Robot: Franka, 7 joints.
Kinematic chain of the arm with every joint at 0, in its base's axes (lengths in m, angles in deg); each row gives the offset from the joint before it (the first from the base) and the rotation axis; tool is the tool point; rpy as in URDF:
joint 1: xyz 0 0 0.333 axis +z
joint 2: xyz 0 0 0 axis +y
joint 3: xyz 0 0 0.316 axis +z
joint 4: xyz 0.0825 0 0 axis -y
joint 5: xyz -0.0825 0 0.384 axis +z
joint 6: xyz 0 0 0 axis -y
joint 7: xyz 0.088 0 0 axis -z
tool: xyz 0 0 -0.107 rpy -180 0 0
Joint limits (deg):
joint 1: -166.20..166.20
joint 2: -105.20..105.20
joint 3: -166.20..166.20
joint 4: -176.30..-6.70
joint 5: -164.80..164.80
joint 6: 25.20..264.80
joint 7: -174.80..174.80
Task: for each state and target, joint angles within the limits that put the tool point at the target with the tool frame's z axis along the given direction. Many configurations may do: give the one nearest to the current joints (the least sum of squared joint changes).
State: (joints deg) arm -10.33 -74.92 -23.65 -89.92 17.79 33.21 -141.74
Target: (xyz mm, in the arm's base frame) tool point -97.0 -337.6 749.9 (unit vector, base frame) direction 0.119 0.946 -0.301
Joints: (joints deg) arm 22.10 -76.44 -49.06 -87.60 39.57 39.67 -141.74
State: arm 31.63 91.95 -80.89 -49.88 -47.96 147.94 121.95
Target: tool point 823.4 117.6 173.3 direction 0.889 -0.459 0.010
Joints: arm 31.58 92.89 -75.10 -43.00 -45.94 159.22 121.95
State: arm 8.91 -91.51 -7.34 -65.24 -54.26 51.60 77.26
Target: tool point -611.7 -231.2 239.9 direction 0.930 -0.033 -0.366
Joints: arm -7.44 -105.20 -57.26 -42.07 -62.08 30.91 77.26
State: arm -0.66 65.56 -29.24 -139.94 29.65 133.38 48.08
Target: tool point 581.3 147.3 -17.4 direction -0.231 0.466 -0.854
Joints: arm 11.42 58.83 2.33 -96.86 45.23 137.98 48.08
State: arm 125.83 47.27 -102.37 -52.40 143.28 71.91 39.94
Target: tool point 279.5 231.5 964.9 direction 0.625 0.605 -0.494
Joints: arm 98.72 50.90 -155.22 -73.21 100.49 72.45 39.94
